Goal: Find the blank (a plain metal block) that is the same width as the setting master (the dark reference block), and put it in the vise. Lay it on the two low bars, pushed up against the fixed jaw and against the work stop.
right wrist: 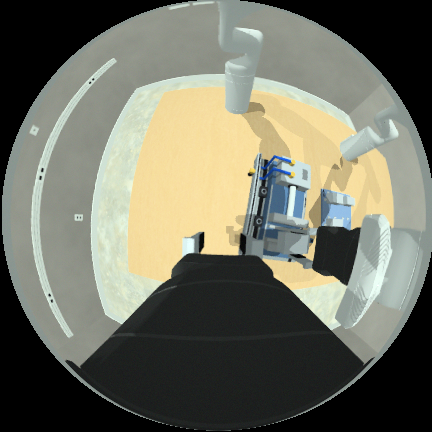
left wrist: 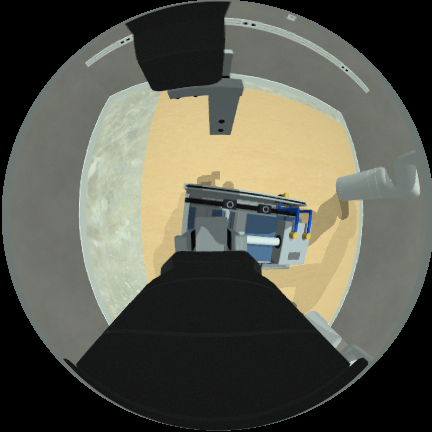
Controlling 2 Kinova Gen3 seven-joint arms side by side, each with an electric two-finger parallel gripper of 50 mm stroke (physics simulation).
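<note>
My left gripper is shut on a plain grey metal block, with one finger on each side. The block is over the end of the vise away from the screw housing. The vise has a blue bed, a light screw and a grey moving jaw beside the block. Whether the block touches the bars, fixed jaw or work stop is hidden. My right gripper is open and empty, to the side of the vise's long rail. One of its grey fingers shows at the top of the left wrist view. I cannot identify the setting master.
Blue pipes with yellow ends stand at the screw end of the vise. A blue plate with light grey blocks lies beyond the vise in the right wrist view. Light grey robot arms stand around the wooden table top.
</note>
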